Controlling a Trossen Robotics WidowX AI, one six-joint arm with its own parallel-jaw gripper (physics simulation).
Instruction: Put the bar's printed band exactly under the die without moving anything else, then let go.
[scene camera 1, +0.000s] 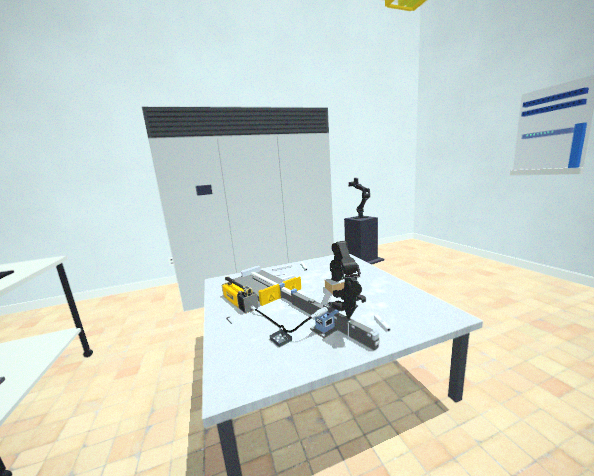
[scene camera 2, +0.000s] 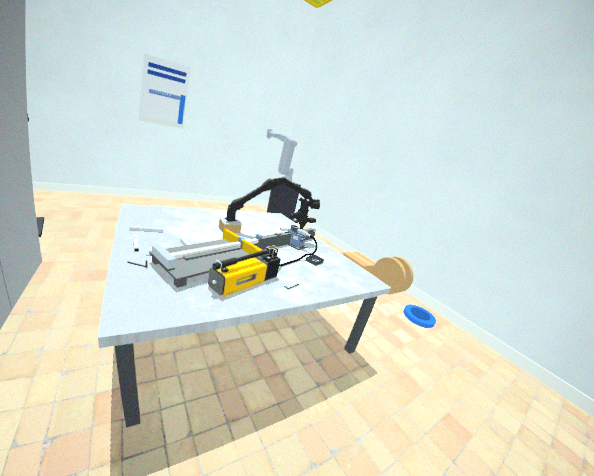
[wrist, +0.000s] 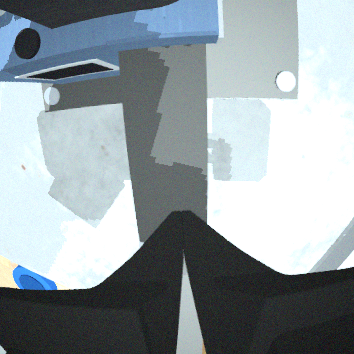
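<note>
Visible: the gripper (wrist: 180, 219), together with a die (wrist: 51, 21).
</note>
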